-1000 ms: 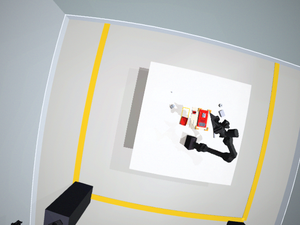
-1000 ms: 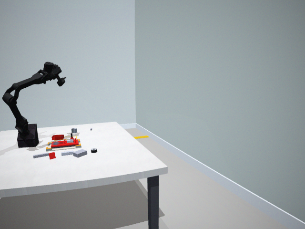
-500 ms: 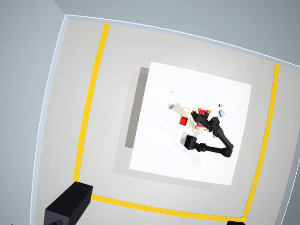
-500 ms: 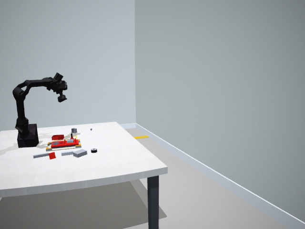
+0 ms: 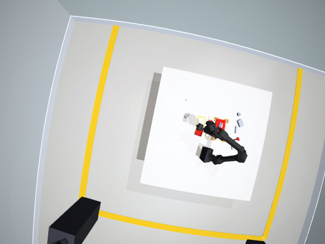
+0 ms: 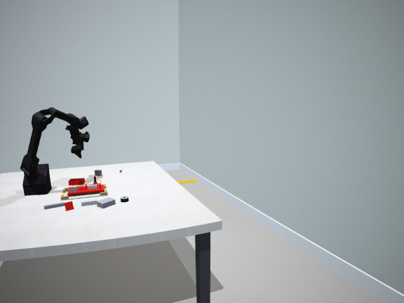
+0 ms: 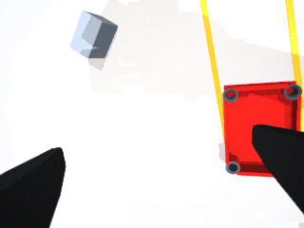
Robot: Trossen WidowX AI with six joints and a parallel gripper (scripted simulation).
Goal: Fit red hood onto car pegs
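Now: the red hood 17 cm below my gripper tip, 5 cm to the right of it and 5 cm behind it. Also, from my gripper tip: grey bar: 45 cm to the right, 17 cm below, 11 cm behind; grey cube: 16 cm below, 12 cm to the left, 9 cm ahead.
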